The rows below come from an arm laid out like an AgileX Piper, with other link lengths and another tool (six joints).
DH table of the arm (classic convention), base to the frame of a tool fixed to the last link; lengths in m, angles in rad. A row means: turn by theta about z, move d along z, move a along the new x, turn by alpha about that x. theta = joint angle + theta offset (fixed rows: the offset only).
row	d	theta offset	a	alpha
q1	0.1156	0	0	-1.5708
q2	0	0.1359	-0.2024	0
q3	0	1.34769	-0.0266	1.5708
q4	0.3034	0	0	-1.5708
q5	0	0	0	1.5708
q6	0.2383	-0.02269	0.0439	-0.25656
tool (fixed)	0.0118	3.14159	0	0
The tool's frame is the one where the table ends.
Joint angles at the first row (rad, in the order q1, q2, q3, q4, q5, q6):
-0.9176, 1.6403, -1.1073, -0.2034, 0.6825, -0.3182
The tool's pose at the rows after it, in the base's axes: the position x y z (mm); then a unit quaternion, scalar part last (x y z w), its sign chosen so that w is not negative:
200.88 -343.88 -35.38 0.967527 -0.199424 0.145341 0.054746
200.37 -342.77 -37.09 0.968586 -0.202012 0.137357 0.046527
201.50 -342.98 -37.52 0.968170 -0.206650 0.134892 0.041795
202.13 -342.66 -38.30 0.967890 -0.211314 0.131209 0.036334
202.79 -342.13 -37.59 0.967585 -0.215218 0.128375 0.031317
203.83 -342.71 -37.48 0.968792 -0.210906 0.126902 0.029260
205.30 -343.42 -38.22 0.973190 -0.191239 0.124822 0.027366
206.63 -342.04 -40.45 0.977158 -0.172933 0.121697 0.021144
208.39 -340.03 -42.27 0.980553 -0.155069 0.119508 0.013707
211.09 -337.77 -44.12 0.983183 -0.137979 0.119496 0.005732
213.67 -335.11 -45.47 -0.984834 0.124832 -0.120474 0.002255
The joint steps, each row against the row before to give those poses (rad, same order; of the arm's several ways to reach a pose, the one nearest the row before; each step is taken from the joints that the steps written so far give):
-0.0048, 0.0308, -0.0311, 0.0242, 0.0348, -0.0239
-0.0003, 0.0217, -0.0247, 0.0068, 0.0262, -0.0048
0.0000, 0.0169, -0.0214, 0.0053, 0.0156, 0.0038
0.0000, 0.0172, -0.0210, 0.0049, 0.0178, 0.0035
0.0000, 0.0117, -0.0193, 0.0062, 0.0193, 0.0013
0.0000, 0.0076, -0.0104, 0.0055, 0.0057, -0.0132
-0.0002, 0.0035, -0.0014, 0.0131, -0.0038, -0.0486
-0.0004, 0.0058, -0.0013, 0.0199, 0.0013, -0.0506
-0.0003, 0.0048, -0.0018, 0.0236, 0.0040, -0.0515
-0.0004, 0.0046, -0.0016, 0.0274, 0.0025, -0.0512
-0.0004, 0.0029, -0.0013, 0.0264, 0.0044, -0.0423

